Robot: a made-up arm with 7 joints.
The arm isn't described. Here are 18 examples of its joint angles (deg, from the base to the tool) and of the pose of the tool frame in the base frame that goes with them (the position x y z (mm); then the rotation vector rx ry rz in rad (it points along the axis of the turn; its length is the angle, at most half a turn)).
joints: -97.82 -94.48 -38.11 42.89 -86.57 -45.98 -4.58
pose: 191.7 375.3 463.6 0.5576 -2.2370 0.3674
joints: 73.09 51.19 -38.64 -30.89 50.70 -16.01 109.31
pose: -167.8 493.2 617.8 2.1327 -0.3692 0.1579
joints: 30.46 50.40 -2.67 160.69 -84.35 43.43 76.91
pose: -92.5 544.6 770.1 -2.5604 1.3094 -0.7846
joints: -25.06 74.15 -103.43 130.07 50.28 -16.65 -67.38
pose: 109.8 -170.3 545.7 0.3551 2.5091 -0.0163
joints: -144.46 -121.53 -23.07 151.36 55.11 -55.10 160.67
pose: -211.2 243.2 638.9 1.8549 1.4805 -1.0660
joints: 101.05 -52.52 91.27 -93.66 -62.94 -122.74 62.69
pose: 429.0 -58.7 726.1 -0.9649 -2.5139 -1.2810
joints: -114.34 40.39 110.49 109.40 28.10 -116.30 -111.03
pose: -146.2 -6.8 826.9 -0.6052 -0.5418 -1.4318
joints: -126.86 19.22 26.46 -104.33 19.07 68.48 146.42
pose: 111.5 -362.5 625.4 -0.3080 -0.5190 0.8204
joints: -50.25 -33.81 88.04 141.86 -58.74 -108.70 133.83
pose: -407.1 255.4 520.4 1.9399 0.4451 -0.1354
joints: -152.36 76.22 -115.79 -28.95 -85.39 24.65 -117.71
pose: 249.7 358.0 917.4 -2.3695 0.0794 -1.3101
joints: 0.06 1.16 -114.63 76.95 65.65 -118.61 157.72
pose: -137.3 101.0 259.1 -0.7853 -2.3943 -1.6860
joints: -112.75 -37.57 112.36 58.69 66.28 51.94 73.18
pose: -38.8 99.9 688.9 -2.4087 1.1691 0.6434
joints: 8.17 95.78 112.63 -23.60 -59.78 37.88 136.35
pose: 157.9 -221.0 1023.6 0.7822 2.6773 -1.3910
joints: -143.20 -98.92 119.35 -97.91 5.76 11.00 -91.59
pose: -71.9 -80.4 353.5 1.0699 2.2905 -0.8595
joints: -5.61 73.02 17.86 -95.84 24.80 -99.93 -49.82
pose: -70.0 138.7 777.7 0.9585 -1.3934 2.3712
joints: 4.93 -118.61 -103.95 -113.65 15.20 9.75 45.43
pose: 358.8 437.1 749.3 2.1002 1.2777 -1.9130
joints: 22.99 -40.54 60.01 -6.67 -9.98 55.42 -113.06
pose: 257.9 366.0 930.3 -0.2939 0.0236 0.8900
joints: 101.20 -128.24 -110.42 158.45 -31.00 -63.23 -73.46
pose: 448.5 221.1 382.5 -1.5243 1.7128 0.8053
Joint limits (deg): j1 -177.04..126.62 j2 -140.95..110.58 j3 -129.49..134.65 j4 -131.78..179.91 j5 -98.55..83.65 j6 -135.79..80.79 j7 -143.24..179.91
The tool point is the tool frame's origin. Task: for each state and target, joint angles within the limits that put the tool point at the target. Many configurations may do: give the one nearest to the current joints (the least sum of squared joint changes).
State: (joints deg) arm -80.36 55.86 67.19 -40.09 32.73 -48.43 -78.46
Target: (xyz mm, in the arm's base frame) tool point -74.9 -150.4 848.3
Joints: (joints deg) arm -81.54 61.59 77.70 -38.54 34.65 -49.91 -105.16
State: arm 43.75 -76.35 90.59 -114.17 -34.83 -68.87 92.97
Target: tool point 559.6 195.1 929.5
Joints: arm 54.79 -83.54 92.29 -100.50 -34.92 -82.99 97.99
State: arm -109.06 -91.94 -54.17 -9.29 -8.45 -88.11 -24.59
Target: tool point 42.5 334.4 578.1
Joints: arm -111.73 -113.10 -26.38 -8.16 -6.64 -95.03 -13.51
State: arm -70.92 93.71 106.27 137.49 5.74 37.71 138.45
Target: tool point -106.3 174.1 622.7
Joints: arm -106.24 93.93 57.82 113.88 34.10 40.10 91.97
